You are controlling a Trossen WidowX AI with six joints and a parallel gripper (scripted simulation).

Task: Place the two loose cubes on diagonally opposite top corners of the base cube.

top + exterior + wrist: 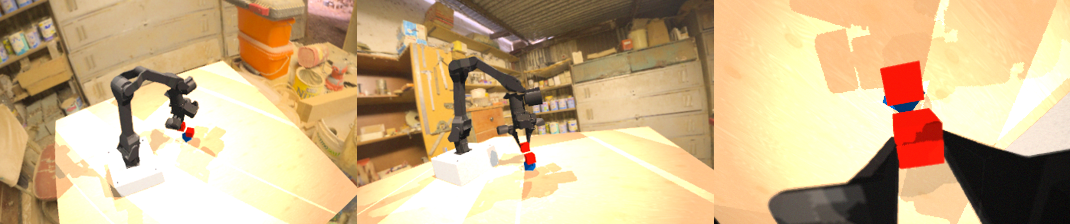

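Now: gripper tip 30 mm short of the red cube, 20 mm to the left of it and 40 mm above it. Round my gripper tip: blue cube (20 mm ahead, 10 mm to the right, 70 mm below).
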